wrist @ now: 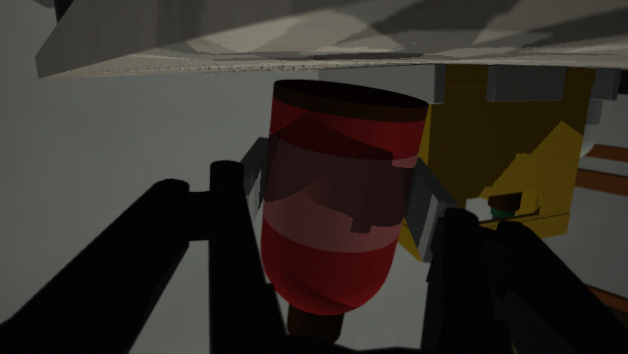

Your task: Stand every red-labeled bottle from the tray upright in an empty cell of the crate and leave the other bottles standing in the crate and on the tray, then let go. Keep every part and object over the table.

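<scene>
My gripper [336, 170] is shut on a red bottle [320, 280] with a paler band around its middle. Its pads press on opposite sides of the body. The bottle's broad dark base faces the top of the view, close below a pale surface there. Its rounded shoulder and narrow brown neck face the bottom, near the palm. The yellow crate [470, 130] is behind and to the right of the bottle. Through a slot in its wall, a brown cap with green below it [504, 204] shows. The crate's cells are hidden. The tray cannot be made out.
A pale surface [300, 37] with sharp shadows crosses the top of the view, probably the table. Grey blocks [526, 84] lie between it and the crate. Orange bars [602, 185] show at the right, in the background.
</scene>
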